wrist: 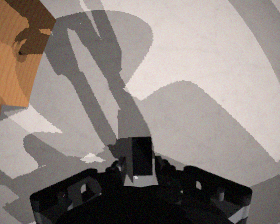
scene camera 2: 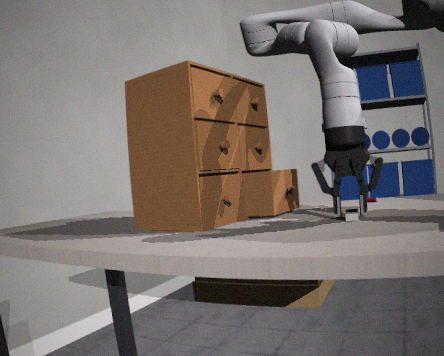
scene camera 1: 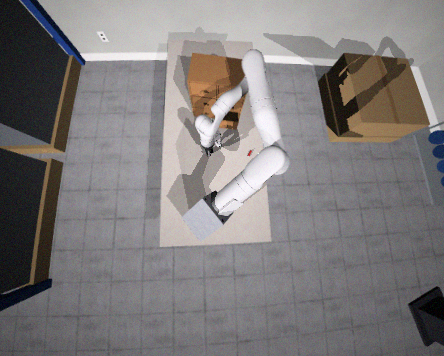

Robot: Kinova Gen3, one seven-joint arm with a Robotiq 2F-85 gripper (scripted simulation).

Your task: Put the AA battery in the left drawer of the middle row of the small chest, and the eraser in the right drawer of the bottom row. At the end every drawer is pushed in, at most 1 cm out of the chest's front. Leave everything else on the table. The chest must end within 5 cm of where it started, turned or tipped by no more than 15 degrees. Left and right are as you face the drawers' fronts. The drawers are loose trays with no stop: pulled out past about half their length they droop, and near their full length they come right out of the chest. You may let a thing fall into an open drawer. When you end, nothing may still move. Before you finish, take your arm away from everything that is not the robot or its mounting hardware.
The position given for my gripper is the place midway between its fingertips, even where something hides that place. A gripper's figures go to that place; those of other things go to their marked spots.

Labels:
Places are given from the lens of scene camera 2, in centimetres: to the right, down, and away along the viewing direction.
my gripper (scene camera 2: pixel 350 216): 23, 7, 66
drawer (scene camera 2: pixel 266 193): 9, 3, 79
small wooden chest (scene camera 2: pixel 164 175): -11, 0, 73

